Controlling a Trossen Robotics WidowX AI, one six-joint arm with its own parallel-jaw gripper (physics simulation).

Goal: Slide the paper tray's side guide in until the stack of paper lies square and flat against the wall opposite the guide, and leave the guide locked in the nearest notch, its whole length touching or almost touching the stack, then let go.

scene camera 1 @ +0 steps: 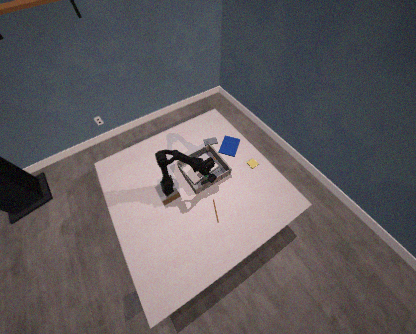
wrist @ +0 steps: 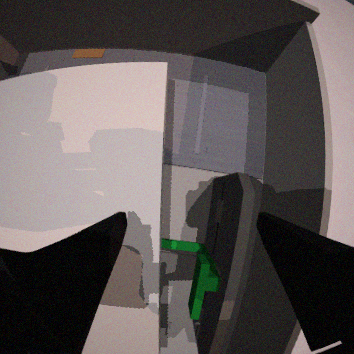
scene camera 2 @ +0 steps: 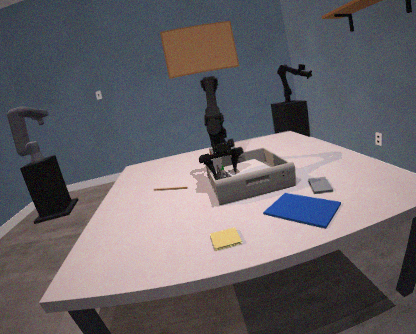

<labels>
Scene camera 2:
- gripper: 225,174
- blue book: 312,211, on the table
</labels>
